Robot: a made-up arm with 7 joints. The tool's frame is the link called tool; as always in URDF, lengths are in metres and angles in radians. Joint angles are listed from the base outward. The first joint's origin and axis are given. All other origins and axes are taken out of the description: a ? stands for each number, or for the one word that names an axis. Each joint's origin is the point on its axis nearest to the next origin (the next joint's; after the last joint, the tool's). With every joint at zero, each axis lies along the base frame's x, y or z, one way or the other. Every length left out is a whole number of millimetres.
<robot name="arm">
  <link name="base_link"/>
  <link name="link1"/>
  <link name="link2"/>
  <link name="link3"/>
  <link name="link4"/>
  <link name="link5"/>
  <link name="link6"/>
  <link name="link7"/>
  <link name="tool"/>
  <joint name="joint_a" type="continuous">
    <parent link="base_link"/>
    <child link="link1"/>
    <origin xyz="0 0 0.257" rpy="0 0 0"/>
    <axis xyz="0 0 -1"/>
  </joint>
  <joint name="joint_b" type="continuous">
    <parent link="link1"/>
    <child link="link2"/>
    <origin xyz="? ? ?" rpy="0 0 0"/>
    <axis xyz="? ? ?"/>
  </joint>
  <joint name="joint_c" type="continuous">
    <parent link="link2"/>
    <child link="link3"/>
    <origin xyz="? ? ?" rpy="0 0 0"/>
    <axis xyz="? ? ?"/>
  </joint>
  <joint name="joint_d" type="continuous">
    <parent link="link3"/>
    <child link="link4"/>
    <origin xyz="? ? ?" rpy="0 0 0"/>
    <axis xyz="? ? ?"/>
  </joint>
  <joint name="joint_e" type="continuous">
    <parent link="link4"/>
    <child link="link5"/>
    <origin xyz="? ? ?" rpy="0 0 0"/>
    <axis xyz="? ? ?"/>
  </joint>
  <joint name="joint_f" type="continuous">
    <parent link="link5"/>
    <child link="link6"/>
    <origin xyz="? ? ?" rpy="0 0 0"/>
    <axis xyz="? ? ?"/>
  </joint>
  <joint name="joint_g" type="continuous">
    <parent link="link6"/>
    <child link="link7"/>
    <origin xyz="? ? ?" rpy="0 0 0"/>
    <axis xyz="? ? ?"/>
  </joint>
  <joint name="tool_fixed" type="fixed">
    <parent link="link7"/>
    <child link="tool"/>
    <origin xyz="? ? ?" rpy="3.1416 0 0"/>
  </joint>
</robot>
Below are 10 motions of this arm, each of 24 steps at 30 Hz.
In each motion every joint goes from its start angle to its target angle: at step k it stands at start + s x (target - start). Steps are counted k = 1, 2, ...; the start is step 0. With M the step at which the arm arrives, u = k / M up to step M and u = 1 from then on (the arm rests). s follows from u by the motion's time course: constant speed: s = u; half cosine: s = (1 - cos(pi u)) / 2; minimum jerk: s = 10 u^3 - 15 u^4 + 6 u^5.
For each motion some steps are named. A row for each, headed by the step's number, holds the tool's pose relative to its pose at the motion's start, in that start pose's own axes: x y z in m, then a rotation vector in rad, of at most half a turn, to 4 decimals.
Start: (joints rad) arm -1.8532 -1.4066 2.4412 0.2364 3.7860 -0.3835 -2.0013
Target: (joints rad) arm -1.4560 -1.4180 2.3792 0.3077 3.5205 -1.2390 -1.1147
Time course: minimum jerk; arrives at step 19
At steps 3, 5, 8, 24:
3: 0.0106 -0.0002 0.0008 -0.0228 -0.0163 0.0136
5: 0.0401 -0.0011 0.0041 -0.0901 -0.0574 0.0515
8: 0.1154 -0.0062 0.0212 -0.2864 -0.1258 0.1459
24: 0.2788 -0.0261 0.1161 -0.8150 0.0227 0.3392

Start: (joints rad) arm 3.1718 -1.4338 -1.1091 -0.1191 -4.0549 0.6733 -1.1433
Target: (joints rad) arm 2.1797 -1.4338 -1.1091 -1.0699 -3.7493 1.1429 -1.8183
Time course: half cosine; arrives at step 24
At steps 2, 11, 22, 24:
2: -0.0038 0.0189 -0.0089 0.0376 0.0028 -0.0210
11: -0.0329 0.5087 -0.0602 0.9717 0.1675 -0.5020
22: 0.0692 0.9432 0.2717 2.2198 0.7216 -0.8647
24: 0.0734 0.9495 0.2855 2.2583 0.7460 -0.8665

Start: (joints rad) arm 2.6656 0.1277 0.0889 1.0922 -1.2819 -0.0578 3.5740
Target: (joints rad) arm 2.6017 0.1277 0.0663 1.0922 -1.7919 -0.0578 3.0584
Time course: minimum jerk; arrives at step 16
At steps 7, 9, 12, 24:
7: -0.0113 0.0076 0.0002 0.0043 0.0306 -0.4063
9: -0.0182 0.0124 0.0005 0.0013 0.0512 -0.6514
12: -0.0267 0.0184 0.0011 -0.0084 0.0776 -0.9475
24: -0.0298 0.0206 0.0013 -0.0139 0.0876 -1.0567

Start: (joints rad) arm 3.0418 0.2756 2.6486 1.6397 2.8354 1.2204 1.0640
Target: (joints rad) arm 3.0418 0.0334 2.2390 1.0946 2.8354 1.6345 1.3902
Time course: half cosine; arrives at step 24
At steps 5, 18, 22, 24:
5: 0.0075 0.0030 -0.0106 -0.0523 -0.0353 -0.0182
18: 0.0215 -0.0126 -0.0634 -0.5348 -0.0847 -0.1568
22: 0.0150 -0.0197 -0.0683 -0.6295 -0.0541 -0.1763
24: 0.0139 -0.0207 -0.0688 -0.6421 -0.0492 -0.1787

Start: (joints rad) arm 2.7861 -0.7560 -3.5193 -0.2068 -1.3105 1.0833 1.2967
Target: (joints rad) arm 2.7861 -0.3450 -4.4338 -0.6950 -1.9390 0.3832 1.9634
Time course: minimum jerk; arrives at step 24
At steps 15, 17, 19, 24:
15: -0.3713 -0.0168 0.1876 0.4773 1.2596 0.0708
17: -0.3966 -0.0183 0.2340 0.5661 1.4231 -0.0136
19: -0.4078 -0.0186 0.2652 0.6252 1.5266 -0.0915
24: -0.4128 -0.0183 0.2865 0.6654 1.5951 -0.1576

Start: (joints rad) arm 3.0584 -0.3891 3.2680 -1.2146 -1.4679 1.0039 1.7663
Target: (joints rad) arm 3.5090 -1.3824 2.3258 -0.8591 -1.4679 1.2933 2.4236
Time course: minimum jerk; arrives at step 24
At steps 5, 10, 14, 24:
5: 0.0348 -0.0308 0.0242 -0.0031 -0.0425 -0.0384
10: 0.1573 -0.1723 0.1749 -0.0117 -0.2548 -0.1875
14: 0.2091 -0.3156 0.4083 -0.0052 -0.5264 -0.3034
24: 0.1372 -0.4297 0.7082 0.0289 -0.8726 -0.3551

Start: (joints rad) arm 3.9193 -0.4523 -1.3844 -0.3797 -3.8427 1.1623 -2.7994
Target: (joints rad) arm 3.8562 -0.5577 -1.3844 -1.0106 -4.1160 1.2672 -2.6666
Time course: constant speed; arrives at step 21
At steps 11, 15, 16, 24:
11: -0.0913 -0.0415 -0.0410 0.1803 0.2392 -0.2534
15: -0.1262 -0.0496 -0.0505 0.2496 0.3152 -0.3512
16: -0.1349 -0.0511 -0.0524 0.2671 0.3333 -0.3762
24: -0.1781 -0.0554 -0.0592 0.3551 0.4182 -0.5038

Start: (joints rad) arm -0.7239 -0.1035 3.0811 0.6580 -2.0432 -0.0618 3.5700
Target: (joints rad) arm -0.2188 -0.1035 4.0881 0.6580 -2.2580 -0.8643 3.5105
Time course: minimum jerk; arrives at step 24
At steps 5, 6, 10, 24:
5: 0.0336 0.0005 0.0010 -0.0132 -0.1114 0.0546
6: 0.0538 0.0021 0.0030 -0.0194 -0.1793 0.0867
10: 0.1713 0.0319 0.0387 -0.0241 -0.6096 0.2733
24: 0.2976 0.2102 0.2685 0.2861 -1.7608 0.6527

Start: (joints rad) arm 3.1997 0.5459 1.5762 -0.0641 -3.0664 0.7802 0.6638
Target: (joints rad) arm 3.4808 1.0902 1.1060 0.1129 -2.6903 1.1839 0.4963
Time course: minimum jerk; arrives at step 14
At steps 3, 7, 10, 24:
3: 0.0171 0.0296 0.0070 0.0208 -0.0264 -0.0337
7: 0.1275 0.2038 0.0877 0.1617 -0.1655 -0.2697
10: 0.2235 0.3231 0.1982 0.2850 -0.2438 -0.4994
24: 0.2635 0.3621 0.2525 0.3341 -0.2648 -0.6018

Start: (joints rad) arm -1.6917 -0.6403 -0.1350 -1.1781 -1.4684 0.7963 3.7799
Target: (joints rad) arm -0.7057 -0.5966 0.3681 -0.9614 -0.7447 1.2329 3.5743
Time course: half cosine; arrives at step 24
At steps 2, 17, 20, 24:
2: -0.0118 0.0059 -0.0076 0.0106 0.0321 0.0024
17: -0.5319 0.3043 0.0013 0.5048 1.4084 0.4595
20: -0.5902 0.3385 0.0518 0.5772 1.5901 0.6134
24: -0.6162 0.3534 0.0804 0.6130 1.6758 0.7041

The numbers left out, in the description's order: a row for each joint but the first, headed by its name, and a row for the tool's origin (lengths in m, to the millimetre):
joint_b: xyz 0 -0.014 0, axis 0 1 0
joint_c: xyz 0 0 0.51, axis 0 0 -1
joint_d: xyz 0 -0.012 0, axis 0 1 0
joint_e: xyz 0 0 0.252, axis 0 0 -1
joint_f: xyz 0 0 0, axis 0 1 0
joint_g: xyz 0 0 0.146, axis 0 0 -1
tool: xyz 0 0 0

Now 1 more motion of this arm.
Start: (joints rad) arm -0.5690 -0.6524 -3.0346 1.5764 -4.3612 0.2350 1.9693
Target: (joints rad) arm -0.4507 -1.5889 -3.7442 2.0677 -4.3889 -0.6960 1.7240
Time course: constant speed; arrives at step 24
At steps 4, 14, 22, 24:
4: -0.0300 0.1327 -0.0488 0.3793 0.0514 -0.0161
14: -0.1229 0.4094 -0.0182 1.3150 0.2654 -0.2205
22: -0.1652 0.5154 0.0924 2.0248 0.4908 -0.5398
24: -0.1695 0.5243 0.1200 2.1945 0.5496 -0.6403

